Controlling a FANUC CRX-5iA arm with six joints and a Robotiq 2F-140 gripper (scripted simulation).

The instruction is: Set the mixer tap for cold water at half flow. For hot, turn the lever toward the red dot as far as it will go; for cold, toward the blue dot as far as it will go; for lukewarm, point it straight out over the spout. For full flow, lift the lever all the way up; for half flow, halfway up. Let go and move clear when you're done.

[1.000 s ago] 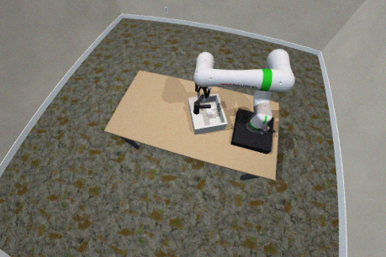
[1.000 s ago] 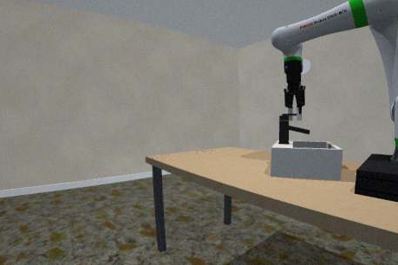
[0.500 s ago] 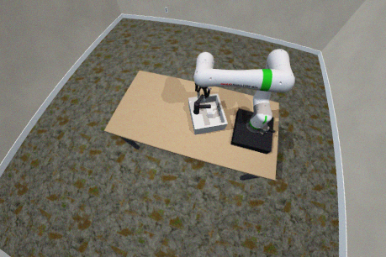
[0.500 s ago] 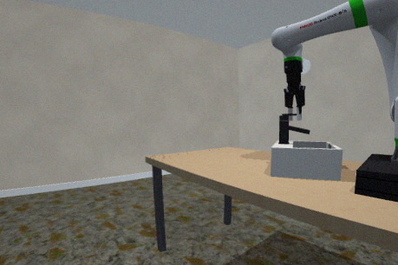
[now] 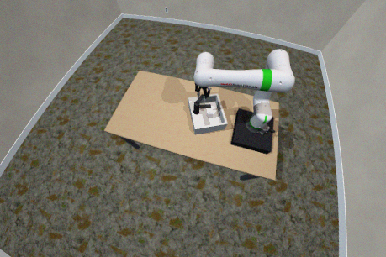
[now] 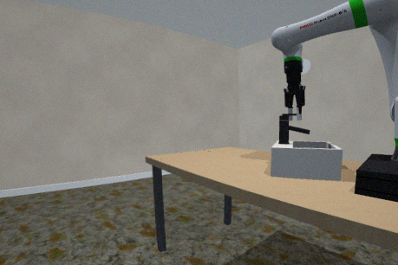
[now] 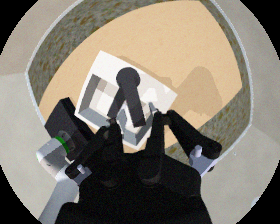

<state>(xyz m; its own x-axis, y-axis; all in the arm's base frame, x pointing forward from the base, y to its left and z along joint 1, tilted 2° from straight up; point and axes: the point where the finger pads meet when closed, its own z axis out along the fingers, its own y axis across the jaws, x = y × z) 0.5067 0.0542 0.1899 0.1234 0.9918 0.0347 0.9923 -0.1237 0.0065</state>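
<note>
The lever is 30 mm to the left of my hand. The rest, counted from my hand: black mixer tap (50 mm to the left, 50 mm below); then white basin (80 mm behind, 230 mm below).
</note>
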